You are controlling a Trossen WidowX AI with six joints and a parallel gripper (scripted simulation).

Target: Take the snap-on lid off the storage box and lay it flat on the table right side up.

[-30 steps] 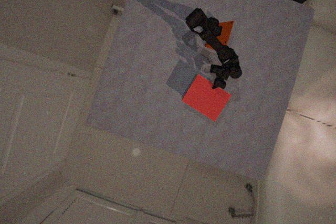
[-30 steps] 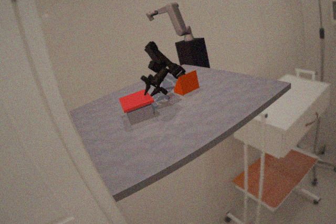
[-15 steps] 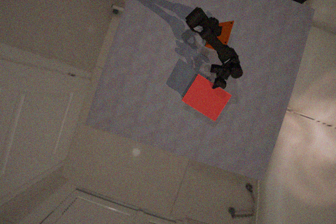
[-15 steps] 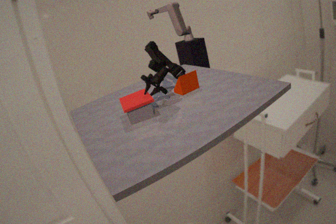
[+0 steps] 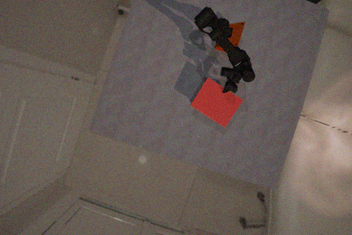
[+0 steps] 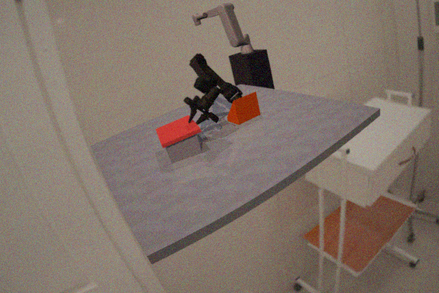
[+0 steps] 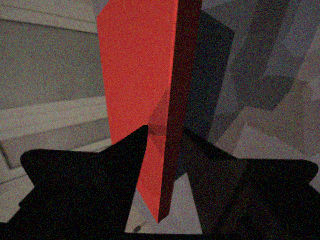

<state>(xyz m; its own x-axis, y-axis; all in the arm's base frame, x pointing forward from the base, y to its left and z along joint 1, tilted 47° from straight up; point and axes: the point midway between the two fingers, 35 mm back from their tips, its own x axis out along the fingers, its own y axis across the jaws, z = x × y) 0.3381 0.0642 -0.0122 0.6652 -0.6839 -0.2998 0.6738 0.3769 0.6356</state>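
Right now the red lid is 70 mm ahead of my gripper tip and 20 mm to the right of it. The rest, counted from my gripper tip: grey storage box (70 mm ahead, 60 mm below, 20 mm to the right).
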